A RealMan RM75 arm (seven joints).
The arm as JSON. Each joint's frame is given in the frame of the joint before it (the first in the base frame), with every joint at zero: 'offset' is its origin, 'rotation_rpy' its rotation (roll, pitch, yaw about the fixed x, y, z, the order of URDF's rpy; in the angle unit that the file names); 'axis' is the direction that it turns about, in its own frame. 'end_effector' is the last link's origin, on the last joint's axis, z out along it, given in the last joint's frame.
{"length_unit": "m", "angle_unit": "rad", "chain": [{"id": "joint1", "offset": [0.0, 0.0, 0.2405], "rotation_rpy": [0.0, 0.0, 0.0], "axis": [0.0, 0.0, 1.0]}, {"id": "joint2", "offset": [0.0, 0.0, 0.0], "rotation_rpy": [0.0, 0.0, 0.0], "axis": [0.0, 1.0, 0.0]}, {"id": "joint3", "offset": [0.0, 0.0, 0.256], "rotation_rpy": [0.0, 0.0, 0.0], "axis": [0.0, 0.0, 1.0]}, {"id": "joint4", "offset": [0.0, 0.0, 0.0], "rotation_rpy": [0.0, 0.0, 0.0], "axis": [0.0, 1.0, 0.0]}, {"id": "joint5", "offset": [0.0, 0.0, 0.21], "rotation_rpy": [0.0, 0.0, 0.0], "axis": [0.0, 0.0, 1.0]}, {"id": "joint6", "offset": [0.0, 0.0, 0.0], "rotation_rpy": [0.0, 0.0, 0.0], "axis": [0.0, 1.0, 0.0]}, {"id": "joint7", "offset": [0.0, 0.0, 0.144], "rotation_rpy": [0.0, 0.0, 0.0], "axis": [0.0, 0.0, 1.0]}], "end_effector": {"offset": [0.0, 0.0, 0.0], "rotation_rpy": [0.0, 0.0, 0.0]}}
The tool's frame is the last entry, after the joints.
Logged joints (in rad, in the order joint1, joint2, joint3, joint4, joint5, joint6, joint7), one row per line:
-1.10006 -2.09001 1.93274 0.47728 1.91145 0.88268 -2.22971
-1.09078 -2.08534 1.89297 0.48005 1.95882 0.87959 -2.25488
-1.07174 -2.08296 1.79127 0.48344 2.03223 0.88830 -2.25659
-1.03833 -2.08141 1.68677 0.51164 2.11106 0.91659 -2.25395
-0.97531 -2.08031 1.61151 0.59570 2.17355 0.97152 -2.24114
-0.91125 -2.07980 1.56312 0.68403 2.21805 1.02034 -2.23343
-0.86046 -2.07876 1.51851 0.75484 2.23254 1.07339 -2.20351
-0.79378 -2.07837 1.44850 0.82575 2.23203 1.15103 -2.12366
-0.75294 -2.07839 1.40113 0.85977 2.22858 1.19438 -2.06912
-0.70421 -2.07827 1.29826 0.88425 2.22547 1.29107 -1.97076
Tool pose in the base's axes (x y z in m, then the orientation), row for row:
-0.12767 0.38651 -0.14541 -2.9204 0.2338 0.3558
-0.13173 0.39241 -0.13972 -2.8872 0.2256 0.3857
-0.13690 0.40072 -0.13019 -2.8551 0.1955 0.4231
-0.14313 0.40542 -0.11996 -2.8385 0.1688 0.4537
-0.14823 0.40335 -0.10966 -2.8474 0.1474 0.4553
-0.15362 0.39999 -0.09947 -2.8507 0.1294 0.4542
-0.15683 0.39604 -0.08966 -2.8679 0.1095 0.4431
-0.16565 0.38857 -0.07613 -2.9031 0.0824 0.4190
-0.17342 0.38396 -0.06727 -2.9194 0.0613 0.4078
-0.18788 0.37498 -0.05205 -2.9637 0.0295 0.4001
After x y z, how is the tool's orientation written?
As angles about the fixed x, y, z axes (roll, pitch, yaw), in radians.
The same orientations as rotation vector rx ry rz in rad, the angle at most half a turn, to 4 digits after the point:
-2.9000 -0.4825 0.3975
-2.8638 -0.5163 0.3948
-2.8250 -0.5650 0.3634
-2.8004 -0.6084 0.3346
-2.8059 -0.6178 0.3027
-2.8068 -0.6206 0.2763
-2.8230 -0.6135 0.2419
-2.8586 -0.5930 0.1905
-2.8737 -0.5840 0.1543
-2.9131 -0.5867 0.0956

